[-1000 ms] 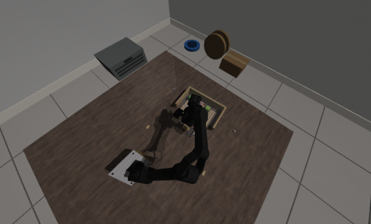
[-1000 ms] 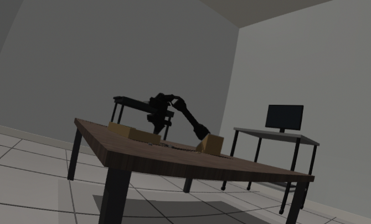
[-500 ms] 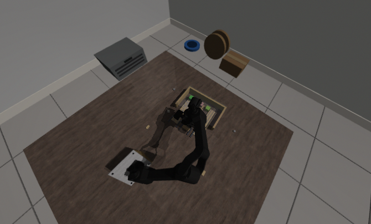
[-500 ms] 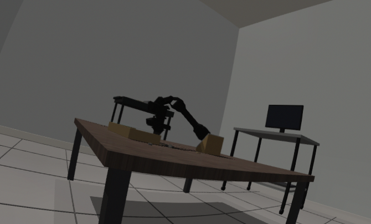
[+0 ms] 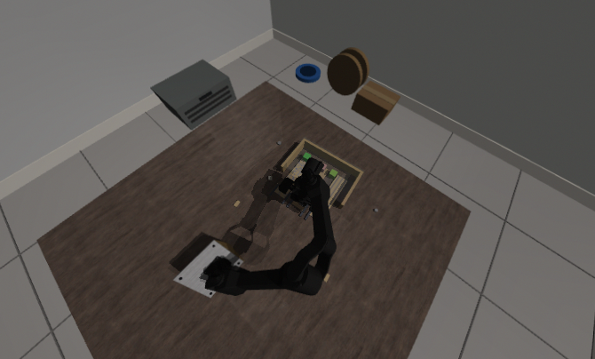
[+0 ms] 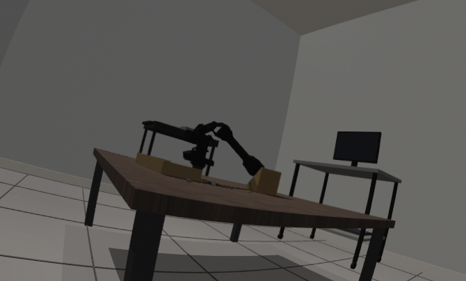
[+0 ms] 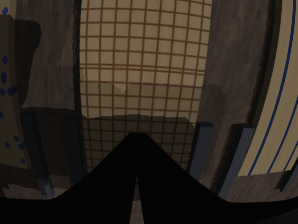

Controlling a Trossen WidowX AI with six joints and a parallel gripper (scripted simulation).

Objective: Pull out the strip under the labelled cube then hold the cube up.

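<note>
Now: the pink cube labelled k 190 mm ahead of my gripper tip, 20 mm to the left of it and 10 mm above it. From my gripper tip the other things lie so: small tan block (250 mm to the right, 180 mm behind).
</note>
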